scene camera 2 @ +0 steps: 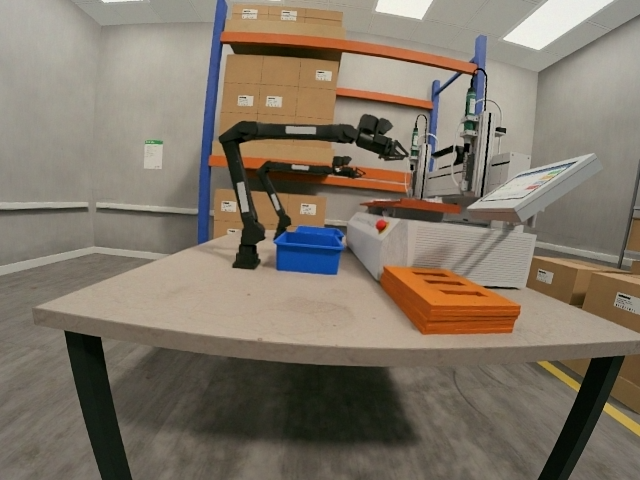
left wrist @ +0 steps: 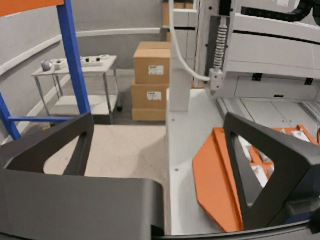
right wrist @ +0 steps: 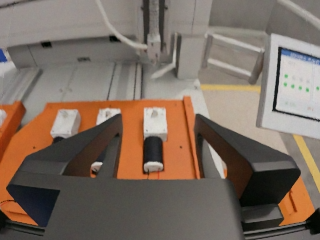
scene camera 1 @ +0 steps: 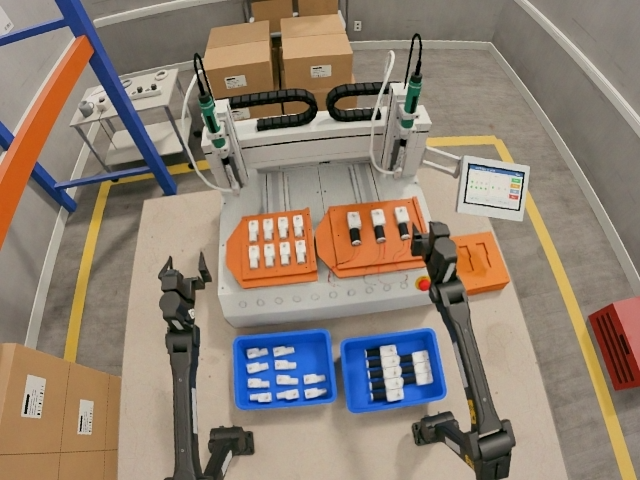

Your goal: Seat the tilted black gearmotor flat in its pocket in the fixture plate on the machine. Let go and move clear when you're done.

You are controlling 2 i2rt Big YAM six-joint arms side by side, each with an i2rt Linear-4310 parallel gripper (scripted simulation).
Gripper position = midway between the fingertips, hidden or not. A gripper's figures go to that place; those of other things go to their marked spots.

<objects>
The right gripper (right wrist: 158, 120): 0.13 m from the lens. A gearmotor (right wrist: 155, 127) is 0.33 m from the lens.
</objects>
